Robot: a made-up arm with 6 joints. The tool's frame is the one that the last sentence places. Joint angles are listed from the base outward.
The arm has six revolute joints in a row. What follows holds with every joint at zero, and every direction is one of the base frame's.
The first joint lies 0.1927 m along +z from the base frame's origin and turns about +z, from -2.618 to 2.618 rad.
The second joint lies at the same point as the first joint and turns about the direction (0.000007, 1, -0.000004), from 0 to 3.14 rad.
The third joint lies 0.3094 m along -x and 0.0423 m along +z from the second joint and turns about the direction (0.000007, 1, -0.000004), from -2.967 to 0 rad.
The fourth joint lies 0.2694 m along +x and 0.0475 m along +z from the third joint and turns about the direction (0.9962, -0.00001, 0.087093), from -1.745 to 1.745 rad.
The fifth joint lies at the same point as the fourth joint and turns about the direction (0.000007, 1, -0.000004), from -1.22 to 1.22 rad.
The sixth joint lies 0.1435 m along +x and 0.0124 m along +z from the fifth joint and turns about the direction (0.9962, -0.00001, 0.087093), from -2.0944 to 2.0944 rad.
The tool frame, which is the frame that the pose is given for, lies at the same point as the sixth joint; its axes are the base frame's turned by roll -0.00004, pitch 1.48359 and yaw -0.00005 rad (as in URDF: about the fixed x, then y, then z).
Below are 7 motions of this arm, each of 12 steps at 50 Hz.
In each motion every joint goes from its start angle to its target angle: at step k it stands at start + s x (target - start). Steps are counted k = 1, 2, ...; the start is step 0. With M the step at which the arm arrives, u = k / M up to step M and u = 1 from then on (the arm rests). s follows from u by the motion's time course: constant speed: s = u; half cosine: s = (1 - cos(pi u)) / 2; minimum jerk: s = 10 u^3 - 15 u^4 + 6 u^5.
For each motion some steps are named. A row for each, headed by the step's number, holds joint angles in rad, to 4 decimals.
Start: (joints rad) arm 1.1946 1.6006 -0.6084 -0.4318 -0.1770 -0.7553
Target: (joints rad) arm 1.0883 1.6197 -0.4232 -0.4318 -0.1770 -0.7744
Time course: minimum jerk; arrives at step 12
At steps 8, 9, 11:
8: 1.1106 1.6157 -0.4621 -0.4318 -0.1770 -0.7704
9: 1.0993 1.6177 -0.4424 -0.4318 -0.1770 -0.7724
11: 1.0888 1.6196 -0.4241 -0.4318 -0.1770 -0.7743

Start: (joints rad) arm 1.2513 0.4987 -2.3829 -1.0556 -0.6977 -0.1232
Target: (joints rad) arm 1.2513 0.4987 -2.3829 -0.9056 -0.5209 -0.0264
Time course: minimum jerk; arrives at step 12
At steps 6, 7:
6: 1.2513 0.4987 -2.3829 -0.9806 -0.6093 -0.0748
7: 1.2513 0.4987 -2.3829 -0.9576 -0.5822 -0.0600

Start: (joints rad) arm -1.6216 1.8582 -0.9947 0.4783 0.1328 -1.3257
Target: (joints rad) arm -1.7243 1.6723 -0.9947 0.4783 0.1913 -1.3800
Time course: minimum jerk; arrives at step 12
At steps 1, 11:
1: -1.6221 1.8573 -0.9947 0.4783 0.1331 -1.3260
11: -1.7238 1.6732 -0.9947 0.4783 0.1910 -1.3797

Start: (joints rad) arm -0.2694 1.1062 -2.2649 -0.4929 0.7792 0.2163
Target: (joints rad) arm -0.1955 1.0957 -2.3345 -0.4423 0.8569 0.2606
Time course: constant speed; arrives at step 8
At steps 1, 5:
1: -0.2602 1.1049 -2.2736 -0.4866 0.7889 0.2218
5: -0.2232 1.0996 -2.3084 -0.4613 0.8278 0.2440

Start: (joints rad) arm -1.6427 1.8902 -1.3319 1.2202 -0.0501 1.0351
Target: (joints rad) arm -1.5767 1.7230 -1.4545 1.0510 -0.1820 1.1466
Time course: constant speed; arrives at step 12
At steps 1, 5, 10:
1: -1.6372 1.8763 -1.3421 1.2061 -0.0611 1.0444
5: -1.6152 1.8205 -1.3830 1.1497 -0.1051 1.0816
10: -1.5877 1.7509 -1.4341 1.0792 -0.1600 1.1280

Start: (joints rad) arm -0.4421 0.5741 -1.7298 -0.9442 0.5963 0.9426
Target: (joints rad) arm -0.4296 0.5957 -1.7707 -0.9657 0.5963 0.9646
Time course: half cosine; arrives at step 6
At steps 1, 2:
1: -0.4413 0.5755 -1.7325 -0.9456 0.5963 0.9441
2: -0.4390 0.5795 -1.7400 -0.9496 0.5963 0.9481

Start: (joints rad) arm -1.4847 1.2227 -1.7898 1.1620 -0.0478 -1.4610
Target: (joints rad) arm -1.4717 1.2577 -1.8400 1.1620 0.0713 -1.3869
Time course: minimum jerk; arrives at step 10
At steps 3, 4, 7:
3: -1.4826 1.2284 -1.7980 1.1620 -0.0284 -1.4489
4: -1.4806 1.2338 -1.8057 1.1620 -0.0100 -1.4375
7: -1.4738 1.2520 -1.8318 1.1620 0.0519 -1.3990

